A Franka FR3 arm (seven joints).
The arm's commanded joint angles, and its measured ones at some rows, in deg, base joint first. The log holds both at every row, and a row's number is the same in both.
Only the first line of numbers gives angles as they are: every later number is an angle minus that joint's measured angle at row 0.
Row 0, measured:
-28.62, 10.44, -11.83, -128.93, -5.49, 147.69, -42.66
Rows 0 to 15, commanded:
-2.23, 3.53, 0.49, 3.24, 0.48, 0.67, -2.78
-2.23, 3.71, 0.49, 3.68, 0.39, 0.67, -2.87
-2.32, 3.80, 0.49, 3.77, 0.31, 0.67, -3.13
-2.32, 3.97, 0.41, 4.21, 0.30, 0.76, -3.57
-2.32, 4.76, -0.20, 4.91, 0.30, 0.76, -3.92
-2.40, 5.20, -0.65, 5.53, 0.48, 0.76, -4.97
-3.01, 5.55, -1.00, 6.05, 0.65, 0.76, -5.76
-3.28, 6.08, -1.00, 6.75, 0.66, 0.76, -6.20
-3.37, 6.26, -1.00, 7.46, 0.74, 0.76, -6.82
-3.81, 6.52, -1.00, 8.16, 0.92, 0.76, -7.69
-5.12, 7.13, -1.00, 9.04, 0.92, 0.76, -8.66
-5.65, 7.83, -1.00, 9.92, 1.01, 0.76, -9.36
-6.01, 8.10, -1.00, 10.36, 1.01, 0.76, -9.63
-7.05, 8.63, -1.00, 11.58, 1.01, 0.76, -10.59
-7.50, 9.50, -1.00, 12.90, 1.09, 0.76, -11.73
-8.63, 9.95, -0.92, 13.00, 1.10, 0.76, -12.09
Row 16, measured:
-6.25, 7.32, -1.59, 10.27, 0.01, 0.41, -9.57
